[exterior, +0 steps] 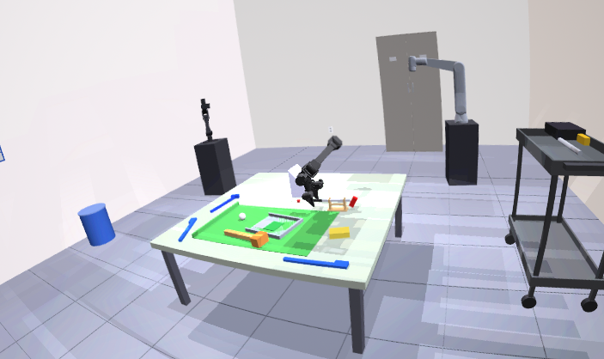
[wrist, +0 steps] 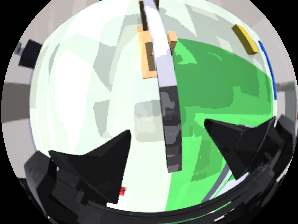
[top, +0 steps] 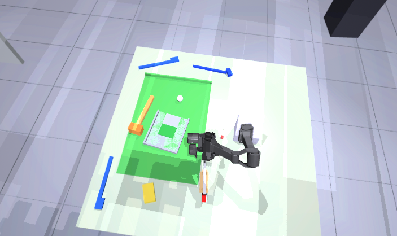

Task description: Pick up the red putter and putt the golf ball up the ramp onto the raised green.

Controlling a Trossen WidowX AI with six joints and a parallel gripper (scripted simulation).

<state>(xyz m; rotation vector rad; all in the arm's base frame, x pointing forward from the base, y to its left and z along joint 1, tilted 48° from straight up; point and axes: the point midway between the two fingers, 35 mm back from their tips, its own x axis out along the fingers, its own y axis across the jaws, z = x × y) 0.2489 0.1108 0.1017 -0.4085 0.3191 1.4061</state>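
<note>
My gripper tip is now 11 cm to the right of the red putter and 2 cm below it. The rest, counted from my gripper tip: wooden rack 13 cm to the left, 1 cm below; then green mat 25 cm to the right, 23 cm ahead, 4 cm below; then small red cube 15 cm to the right, 11 cm behind, 3 cm below.
</note>
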